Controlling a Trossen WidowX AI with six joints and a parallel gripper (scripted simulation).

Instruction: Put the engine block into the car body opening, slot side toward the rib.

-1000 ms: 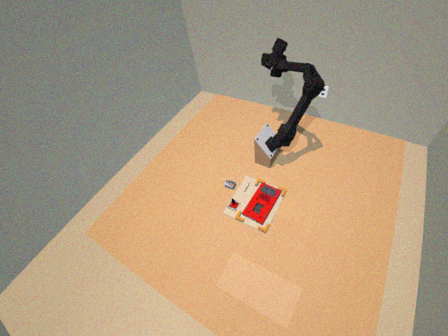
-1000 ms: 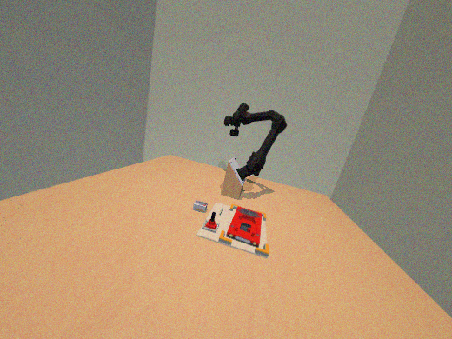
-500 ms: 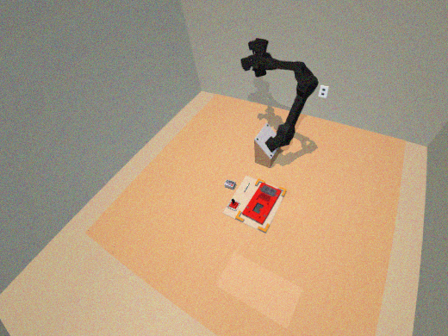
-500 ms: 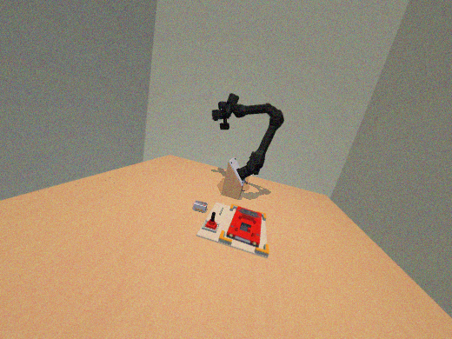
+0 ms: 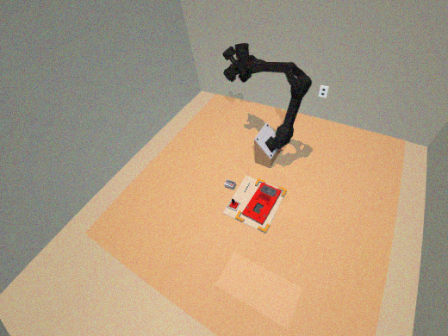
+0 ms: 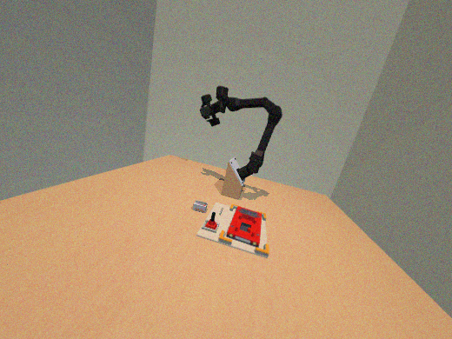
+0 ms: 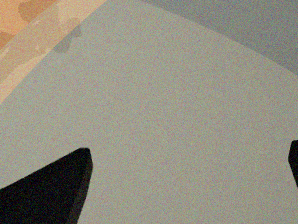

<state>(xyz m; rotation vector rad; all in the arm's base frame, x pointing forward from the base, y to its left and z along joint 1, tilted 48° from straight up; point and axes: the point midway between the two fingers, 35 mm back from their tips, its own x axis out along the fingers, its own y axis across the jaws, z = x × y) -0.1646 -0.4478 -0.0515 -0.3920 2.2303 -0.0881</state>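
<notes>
My gripper tip is now 48 cm short of the engine block, 37 cm above it and 28 cm to the right of it. From my gripper tip the other things lie so: grey plate 50 cm ahead, 46 cm to the left, 37 cm below.
</notes>
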